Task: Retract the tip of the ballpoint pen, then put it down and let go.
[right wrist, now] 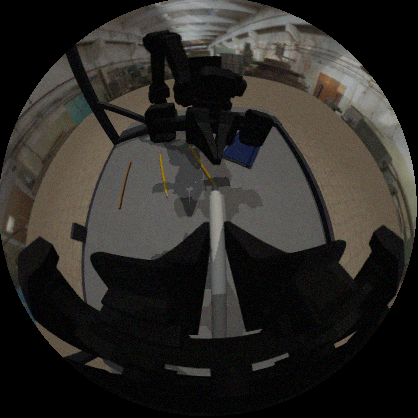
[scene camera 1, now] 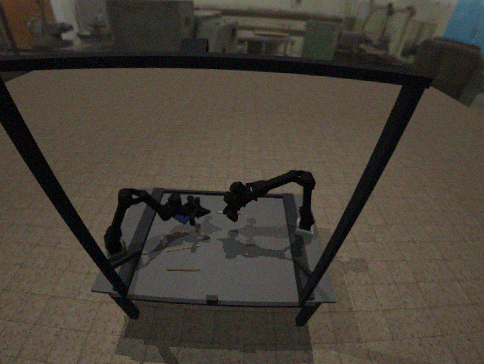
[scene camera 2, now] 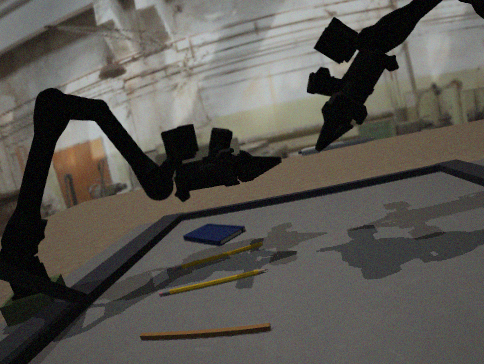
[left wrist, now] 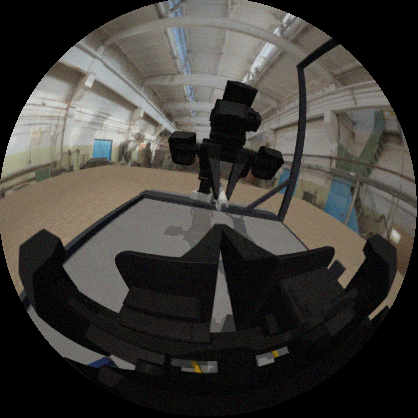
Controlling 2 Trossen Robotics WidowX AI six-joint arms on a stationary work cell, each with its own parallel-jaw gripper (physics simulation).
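Places are measured from the left arm's base along level axes (x right, y ahead, z up), in metres.
Where they show: left gripper, fingertip midpoint: (right wrist: 216, 162) (scene camera 1: 210, 211) (scene camera 2: 281, 159) (left wrist: 219, 228); right gripper, fingertip midpoint: (right wrist: 216, 226) (scene camera 1: 223, 212) (scene camera 2: 317, 150) (left wrist: 221, 198); left arm's base, origin of the base link: (scene camera 1: 115, 248); right arm's base, origin of the base link: (scene camera 1: 305, 225) (left wrist: 203, 191).
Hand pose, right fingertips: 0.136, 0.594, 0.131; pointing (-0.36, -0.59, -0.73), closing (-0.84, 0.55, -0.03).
Things, the pixels of their top centre, and the offset from my right fingertips, as dx, dy, dz. Level surfaces: height alone.
- ballpoint pen, middle of its top: (right wrist: 219, 278) (left wrist: 220, 186) (scene camera 2: 336, 141) (scene camera 1: 229, 212) +0.020, +0.032, +0.010
- blue notebook, middle of its top: (scene camera 2: 212, 231) (right wrist: 243, 145) (scene camera 1: 181, 213) -0.241, -0.179, -0.159
- orange stick, middle of its top: (scene camera 2: 200, 331) (right wrist: 123, 181) (scene camera 1: 182, 269) +0.126, -0.299, -0.164
- grey table, its level: dz -0.171
The ballpoint pen (scene camera 1: 221, 212) (scene camera 2: 306, 152) (left wrist: 222, 201) (right wrist: 217, 245) has a white and grey barrel. It is held above the table, with one end pointing toward the left gripper. My right gripper (scene camera 1: 231, 218) (scene camera 2: 318, 149) (right wrist: 216, 226) is shut on the pen's barrel. My left gripper (scene camera 1: 209, 211) (scene camera 2: 280, 160) (left wrist: 219, 228) (right wrist: 216, 162) is shut and empty, its fingertips a short gap from the near end of the pen. Whether the writing tip is out is too small to tell.
A blue notebook (scene camera 2: 214, 233) (right wrist: 242, 151) lies under the left arm. Two yellow pencils (scene camera 2: 220, 255) (scene camera 2: 215, 282) and an orange stick (scene camera 2: 206, 332) (scene camera 1: 183, 270) lie on the grey table (scene camera 1: 235, 285). Dark frame posts (scene camera 1: 367, 185) stand around the table.
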